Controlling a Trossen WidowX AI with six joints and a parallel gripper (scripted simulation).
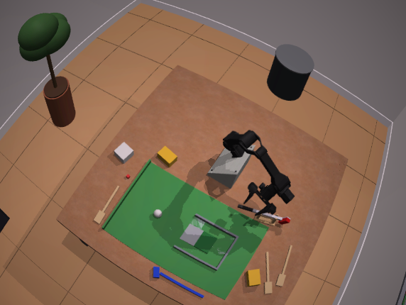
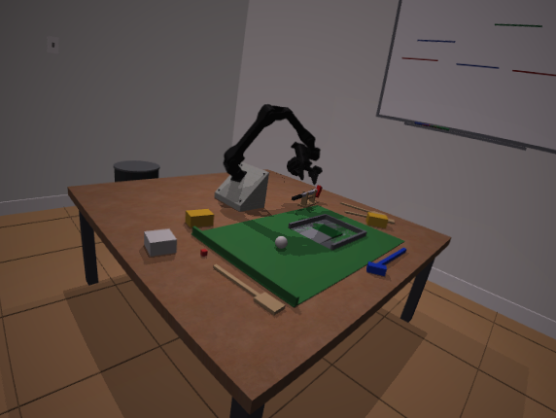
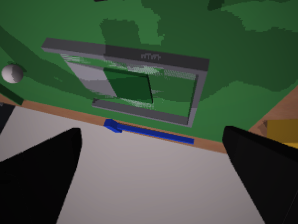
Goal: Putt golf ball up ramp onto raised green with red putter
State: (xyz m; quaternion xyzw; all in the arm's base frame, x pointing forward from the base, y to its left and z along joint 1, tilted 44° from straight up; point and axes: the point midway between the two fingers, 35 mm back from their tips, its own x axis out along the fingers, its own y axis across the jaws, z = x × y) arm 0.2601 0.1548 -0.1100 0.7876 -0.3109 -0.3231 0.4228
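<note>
The red putter lies 90 mm to the left of my gripper tip, 90 mm below it and 60 mm behind it. The rest, counted from my gripper tip: green mat: 230 mm to the right, 200 mm ahead, 140 mm below; then white golf ball: 390 mm to the right, 190 mm ahead, 120 mm below; then wooden rack: 110 mm to the left, 110 mm below, 50 mm behind.
</note>
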